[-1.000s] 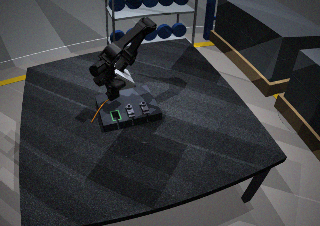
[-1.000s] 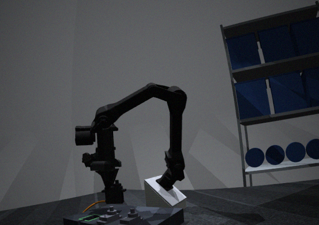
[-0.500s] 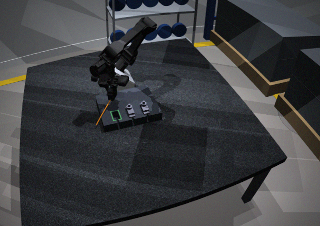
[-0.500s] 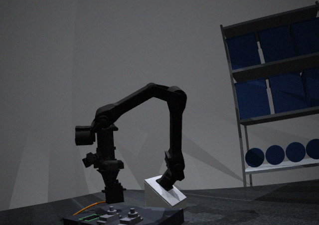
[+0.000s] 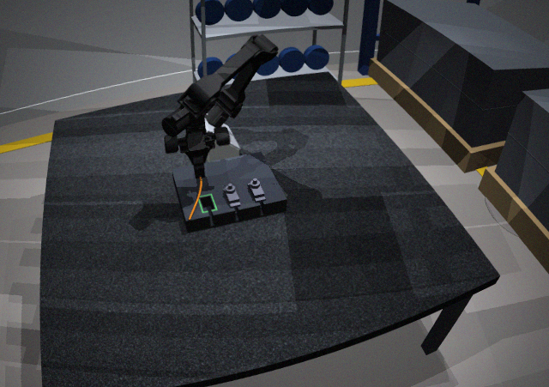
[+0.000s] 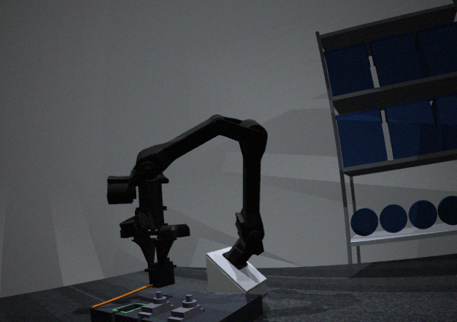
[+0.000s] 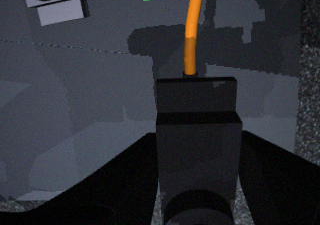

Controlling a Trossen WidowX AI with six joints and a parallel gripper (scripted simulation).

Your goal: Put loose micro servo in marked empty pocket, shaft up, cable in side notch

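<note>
Now: gripper tip 100 mm above the robot deck, 70 mm to the right of it and 10 mm past it.
</note>
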